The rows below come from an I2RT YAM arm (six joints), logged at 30 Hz.
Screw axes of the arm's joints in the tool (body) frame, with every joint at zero. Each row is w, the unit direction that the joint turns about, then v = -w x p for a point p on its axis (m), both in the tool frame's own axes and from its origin. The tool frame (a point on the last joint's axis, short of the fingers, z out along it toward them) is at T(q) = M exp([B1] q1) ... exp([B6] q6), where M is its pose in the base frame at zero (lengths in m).
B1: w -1 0 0 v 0 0.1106 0
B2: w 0 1 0 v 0.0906 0 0.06
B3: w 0 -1 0 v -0.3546 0 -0.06
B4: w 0 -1 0 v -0.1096 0 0
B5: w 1 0 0 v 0 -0.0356 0
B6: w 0 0 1 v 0 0 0
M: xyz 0.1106 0 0.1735 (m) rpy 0 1.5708 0 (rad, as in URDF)
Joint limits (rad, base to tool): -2.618..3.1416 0..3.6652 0..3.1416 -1.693..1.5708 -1.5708..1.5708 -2.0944..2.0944
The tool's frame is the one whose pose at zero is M.
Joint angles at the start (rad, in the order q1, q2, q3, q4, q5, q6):
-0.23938 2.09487 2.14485 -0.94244 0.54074 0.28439
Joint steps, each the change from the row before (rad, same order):
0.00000 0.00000 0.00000 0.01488 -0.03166 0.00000
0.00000 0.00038 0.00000 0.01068 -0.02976 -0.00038
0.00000 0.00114 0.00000 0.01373 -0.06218 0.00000
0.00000 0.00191 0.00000 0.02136 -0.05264 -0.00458
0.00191 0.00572 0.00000 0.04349 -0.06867 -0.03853
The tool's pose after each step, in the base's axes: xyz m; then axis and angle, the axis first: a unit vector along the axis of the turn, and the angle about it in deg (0 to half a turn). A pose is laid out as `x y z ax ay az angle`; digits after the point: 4 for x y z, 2 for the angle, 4 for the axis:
0.4437 -0.1261 0.3334 0.3377 0.9093 -0.2433 140.98
0.4452 -0.1255 0.3336 0.3348 0.9140 -0.2289 140.30
0.4475 -0.1241 0.3333 0.3275 0.9237 -0.1986 139.38
0.4505 -0.1230 0.3334 0.3194 0.9316 -0.1734 138.18
0.4563 -0.1211 0.3335 0.2921 0.9451 -0.1464 136.17

